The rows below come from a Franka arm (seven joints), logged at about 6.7 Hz.
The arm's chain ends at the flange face. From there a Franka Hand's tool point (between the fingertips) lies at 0.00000 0.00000 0.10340 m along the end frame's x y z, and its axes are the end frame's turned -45 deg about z.
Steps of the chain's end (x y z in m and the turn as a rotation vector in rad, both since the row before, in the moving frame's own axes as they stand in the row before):
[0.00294, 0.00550, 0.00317, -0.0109, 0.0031, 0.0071]
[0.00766, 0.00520, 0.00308, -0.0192, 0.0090, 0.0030]
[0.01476, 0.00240, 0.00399, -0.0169, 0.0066, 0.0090]
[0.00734, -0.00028, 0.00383, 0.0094, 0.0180, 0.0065]
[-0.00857, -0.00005, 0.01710, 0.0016, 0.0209, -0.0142]
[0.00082, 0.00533, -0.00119, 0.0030, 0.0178, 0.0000]
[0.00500, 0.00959, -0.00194, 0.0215, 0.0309, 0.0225]
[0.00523, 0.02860, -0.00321, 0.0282, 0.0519, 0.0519]
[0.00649, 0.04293, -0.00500, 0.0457, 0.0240, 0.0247]
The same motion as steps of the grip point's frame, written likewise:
[-0.00238, 0.00699, 0.00316, -0.0099, -0.0055, 0.0071]
[0.00099, 0.01115, 0.00306, -0.0199, -0.0072, 0.0030]
[0.00798, 0.01385, 0.00397, -0.0166, -0.0073, 0.0090]
[0.00739, 0.00563, 0.00381, -0.0061, 0.0194, 0.0065]
[-0.00437, -0.00470, 0.01708, -0.0136, 0.0159, -0.0142]
[-0.00167, 0.00543, -0.00121, -0.0105, 0.0147, 0.0000]
[0.00058, 0.01105, -0.00201, -0.0066, 0.0371, 0.0225]
[-0.01072, 0.02580, -0.00339, -0.0168, 0.0566, 0.0519]
[-0.02065, 0.03342, -0.00514, 0.0153, 0.0493, 0.0247]

